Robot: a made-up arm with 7 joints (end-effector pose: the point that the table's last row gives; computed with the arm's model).
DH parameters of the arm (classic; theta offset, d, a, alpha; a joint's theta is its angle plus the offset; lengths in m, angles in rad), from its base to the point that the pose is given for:
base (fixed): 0 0.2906 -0.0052 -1.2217
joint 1: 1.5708 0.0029 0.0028 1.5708
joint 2: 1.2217 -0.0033 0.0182 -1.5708
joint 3: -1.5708 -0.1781 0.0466 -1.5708
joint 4: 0 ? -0.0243 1.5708
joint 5: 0 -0.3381 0.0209 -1.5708
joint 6: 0 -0.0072 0.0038 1.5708
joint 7: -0.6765 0 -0.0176 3.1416
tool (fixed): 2.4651 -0.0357 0 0
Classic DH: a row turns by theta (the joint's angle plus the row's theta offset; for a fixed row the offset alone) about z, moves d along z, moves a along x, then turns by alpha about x.
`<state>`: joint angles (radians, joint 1 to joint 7).
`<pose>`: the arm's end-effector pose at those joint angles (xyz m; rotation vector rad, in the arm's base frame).
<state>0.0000 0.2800 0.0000 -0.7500 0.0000 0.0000 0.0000</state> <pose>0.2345 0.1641 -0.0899 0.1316 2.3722 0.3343</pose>
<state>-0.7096 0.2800 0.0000 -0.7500 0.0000 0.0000 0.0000</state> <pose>0.4462 0.0765 0.1506 0.2607 1.6759 0.2161</pose>
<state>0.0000 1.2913 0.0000 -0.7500 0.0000 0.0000 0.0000</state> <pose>0.2345 0.4099 0.2238 0.5872 1.9802 1.4918</pose>
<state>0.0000 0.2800 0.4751 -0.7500 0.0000 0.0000 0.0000</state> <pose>0.1933 0.2675 -0.0602 -0.4262 2.2528 0.5394</pose>
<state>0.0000 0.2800 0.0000 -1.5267 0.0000 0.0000 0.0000</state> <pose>0.3396 0.1078 0.1058 0.2162 1.6033 0.2259</pose>
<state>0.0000 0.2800 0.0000 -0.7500 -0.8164 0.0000 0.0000</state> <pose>0.2340 0.1553 -0.0929 1.1057 2.2116 0.7051</pose>
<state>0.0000 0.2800 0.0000 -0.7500 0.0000 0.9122 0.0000</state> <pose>0.2620 0.1592 -0.0731 0.0338 -2.9516 -0.4160</pose>
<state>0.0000 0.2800 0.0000 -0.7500 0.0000 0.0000 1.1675</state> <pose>0.2332 0.1458 -0.0964 -1.1911 2.0408 -0.2344</pose>
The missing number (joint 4, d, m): 0.0274
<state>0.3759 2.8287 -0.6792 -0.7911 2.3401 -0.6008 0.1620</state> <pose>0.2794 0.2846 0.5546 0.2901 0.8925 1.1465</pose>
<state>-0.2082 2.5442 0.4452 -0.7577 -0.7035 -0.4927 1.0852</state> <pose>0.1140 0.1214 0.7545 0.9015 0.7215 1.7915</pose>
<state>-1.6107 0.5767 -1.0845 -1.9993 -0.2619 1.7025 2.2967</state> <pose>0.0714 -0.3214 0.3388 -0.4810 1.0990 -0.8319</pose>
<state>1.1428 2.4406 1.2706 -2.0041 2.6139 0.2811 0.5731</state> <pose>0.3304 -0.1221 0.3430 -0.2196 2.4075 -1.2846</pose>
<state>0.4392 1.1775 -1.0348 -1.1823 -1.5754 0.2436 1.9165</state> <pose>-0.0413 0.2297 -0.0936 1.2587 2.6287 0.4114</pose>
